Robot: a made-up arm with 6 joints. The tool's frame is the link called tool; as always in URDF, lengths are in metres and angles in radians. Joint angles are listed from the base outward. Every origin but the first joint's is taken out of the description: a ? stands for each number. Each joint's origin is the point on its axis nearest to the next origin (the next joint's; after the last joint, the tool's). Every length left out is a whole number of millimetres.
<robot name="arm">
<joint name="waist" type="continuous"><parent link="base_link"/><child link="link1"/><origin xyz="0.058 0.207 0.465" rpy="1.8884 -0.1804 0.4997"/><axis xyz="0 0 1"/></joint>
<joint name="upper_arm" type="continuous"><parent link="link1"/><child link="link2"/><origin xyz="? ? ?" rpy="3.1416 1.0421 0"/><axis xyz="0 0 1"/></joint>
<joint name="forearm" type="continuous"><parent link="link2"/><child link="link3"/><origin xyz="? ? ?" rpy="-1.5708 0 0.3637"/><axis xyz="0 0 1"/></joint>
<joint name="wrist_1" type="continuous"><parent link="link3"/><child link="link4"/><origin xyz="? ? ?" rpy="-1.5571 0.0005 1.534"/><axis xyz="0 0 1"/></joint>
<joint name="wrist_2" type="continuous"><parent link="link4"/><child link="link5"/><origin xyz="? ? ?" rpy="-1.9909 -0.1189 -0.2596"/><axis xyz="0 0 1"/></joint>
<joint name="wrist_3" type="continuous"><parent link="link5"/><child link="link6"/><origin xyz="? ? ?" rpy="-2.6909 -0.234 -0.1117"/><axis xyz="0 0 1"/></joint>
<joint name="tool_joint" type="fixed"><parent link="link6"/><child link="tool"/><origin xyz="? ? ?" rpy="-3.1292 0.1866 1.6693"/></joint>
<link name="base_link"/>
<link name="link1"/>
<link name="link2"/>
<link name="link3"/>
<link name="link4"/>
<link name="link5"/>
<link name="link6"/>
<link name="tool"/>
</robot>
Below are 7 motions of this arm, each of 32 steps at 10 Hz.
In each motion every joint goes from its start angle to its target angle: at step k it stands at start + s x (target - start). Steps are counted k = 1, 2, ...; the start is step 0. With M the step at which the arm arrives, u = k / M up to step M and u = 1 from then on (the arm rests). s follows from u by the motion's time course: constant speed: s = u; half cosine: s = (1 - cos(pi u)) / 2; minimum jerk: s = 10 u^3 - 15 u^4 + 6 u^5.
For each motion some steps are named. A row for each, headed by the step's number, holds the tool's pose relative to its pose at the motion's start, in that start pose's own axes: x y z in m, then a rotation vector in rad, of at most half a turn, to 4 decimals.
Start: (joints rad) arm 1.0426 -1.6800 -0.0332 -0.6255 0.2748 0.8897
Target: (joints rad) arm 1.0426 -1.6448 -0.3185 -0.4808 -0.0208 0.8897
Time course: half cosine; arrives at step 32
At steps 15, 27, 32:
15: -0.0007 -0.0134 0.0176 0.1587 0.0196 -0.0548
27: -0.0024 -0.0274 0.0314 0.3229 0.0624 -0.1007
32: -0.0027 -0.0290 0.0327 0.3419 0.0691 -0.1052

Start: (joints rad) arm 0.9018 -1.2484 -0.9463 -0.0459 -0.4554 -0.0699
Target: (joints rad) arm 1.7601 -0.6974 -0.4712 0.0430 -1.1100 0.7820
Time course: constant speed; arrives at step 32
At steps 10, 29, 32:
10: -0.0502 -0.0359 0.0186 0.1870 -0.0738 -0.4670
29: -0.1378 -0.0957 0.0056 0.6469 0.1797 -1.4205
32: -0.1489 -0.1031 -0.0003 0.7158 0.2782 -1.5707

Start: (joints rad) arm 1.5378 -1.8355 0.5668 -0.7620 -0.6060 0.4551
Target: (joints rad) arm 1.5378 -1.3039 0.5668 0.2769 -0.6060 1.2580
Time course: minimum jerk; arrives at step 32
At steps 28, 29, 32:
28: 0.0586 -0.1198 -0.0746 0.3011 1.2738 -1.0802
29: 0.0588 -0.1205 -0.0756 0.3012 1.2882 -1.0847
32: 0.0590 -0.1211 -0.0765 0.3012 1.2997 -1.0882

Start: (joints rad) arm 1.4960 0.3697 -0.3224 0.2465 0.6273 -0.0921
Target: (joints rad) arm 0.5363 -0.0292 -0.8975 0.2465 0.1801 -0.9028
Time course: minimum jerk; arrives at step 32
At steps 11, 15, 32:
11: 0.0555 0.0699 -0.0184 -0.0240 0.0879 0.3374
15: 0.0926 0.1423 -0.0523 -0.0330 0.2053 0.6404
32: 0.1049 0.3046 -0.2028 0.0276 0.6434 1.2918

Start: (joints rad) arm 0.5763 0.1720 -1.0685 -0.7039 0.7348 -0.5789
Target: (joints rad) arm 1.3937 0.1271 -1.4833 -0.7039 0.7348 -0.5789
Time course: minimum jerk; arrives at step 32
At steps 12, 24, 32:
12: -0.0447 -0.0136 0.0140 0.0269 -0.1969 -0.0680
24: -0.1729 -0.0260 0.0225 0.0234 -0.6222 -0.2849
32: -0.1968 -0.0241 0.0199 0.0150 -0.6882 -0.3299

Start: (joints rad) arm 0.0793 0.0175 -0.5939 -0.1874 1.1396 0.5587
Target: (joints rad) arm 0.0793 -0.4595 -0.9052 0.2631 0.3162 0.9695
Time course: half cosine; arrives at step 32
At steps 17, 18, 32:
17: 0.0050 -0.0480 -0.0506 0.5292 0.1734 -0.4354
18: 0.0055 -0.0503 -0.0577 0.5727 0.2077 -0.4717
32: 0.0083 -0.0523 -0.1249 0.8775 0.6042 -0.7376

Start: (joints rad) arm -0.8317 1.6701 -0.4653 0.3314 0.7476 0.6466
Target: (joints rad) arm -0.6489 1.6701 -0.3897 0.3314 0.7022 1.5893
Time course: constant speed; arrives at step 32
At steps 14, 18, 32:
14: -0.0161 -0.0120 -0.0089 -0.1076 0.0452 -0.5143
18: -0.0196 -0.0131 -0.0113 -0.1426 0.0573 -0.6604
32: -0.0248 -0.0116 -0.0207 -0.2800 0.0944 -1.1689

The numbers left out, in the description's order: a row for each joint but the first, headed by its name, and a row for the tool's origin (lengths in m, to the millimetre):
upper_arm: 0.03 0.005 0
forearm: 0.007 -0.035 0
wrist_1: -0.127 -0.088 0
wrist_2: 0.066 0.072 0
wrist_3: -0.057 -0.144 0
tool: -0.059 -0.018 0

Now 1 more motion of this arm.
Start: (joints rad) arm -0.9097 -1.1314 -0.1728 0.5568 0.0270 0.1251
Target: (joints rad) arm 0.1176 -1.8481 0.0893 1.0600 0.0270 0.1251
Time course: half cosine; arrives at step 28
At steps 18, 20, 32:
18: -0.0176 -0.0854 -0.3217 0.3897 1.0756 -0.3515
20: -0.0442 -0.0866 -0.3560 0.3974 1.2155 -0.3987
32: -0.1067 -0.0862 -0.4095 0.3775 1.4865 -0.4875

